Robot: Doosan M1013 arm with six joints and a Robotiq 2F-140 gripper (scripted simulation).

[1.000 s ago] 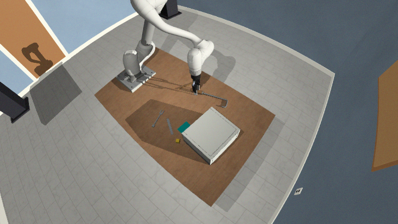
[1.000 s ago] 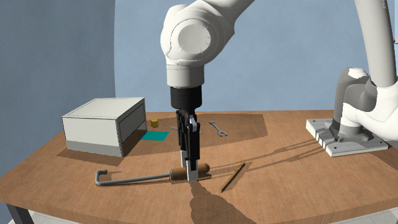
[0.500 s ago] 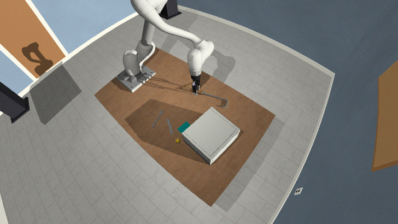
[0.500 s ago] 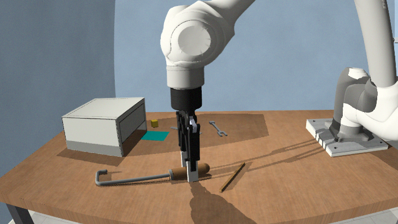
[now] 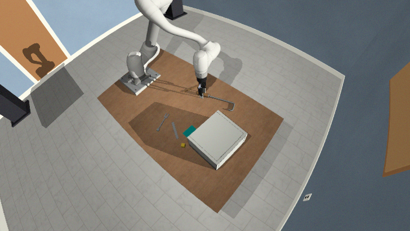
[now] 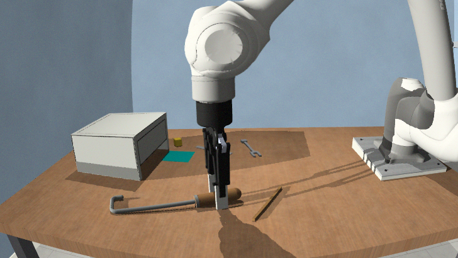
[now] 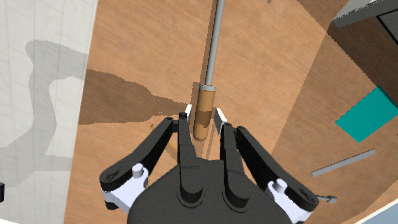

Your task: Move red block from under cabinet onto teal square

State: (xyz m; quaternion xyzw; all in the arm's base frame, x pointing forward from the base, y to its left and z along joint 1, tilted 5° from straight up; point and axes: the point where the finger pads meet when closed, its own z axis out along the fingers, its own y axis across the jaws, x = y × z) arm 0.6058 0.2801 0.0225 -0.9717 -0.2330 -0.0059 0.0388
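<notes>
Now: the thin wooden stick 12 cm behind my hand, 3 cm below it and 1 cm to the right of it. The rest, counted from my hand: flat grey bar: 38 cm to the right, 9 cm ahead, 3 cm below; then rod tool: 12 cm ahead, 2 cm to the left, 2 cm below; then teal square: 30 cm to the right, 20 cm ahead, 3 cm below.
</notes>
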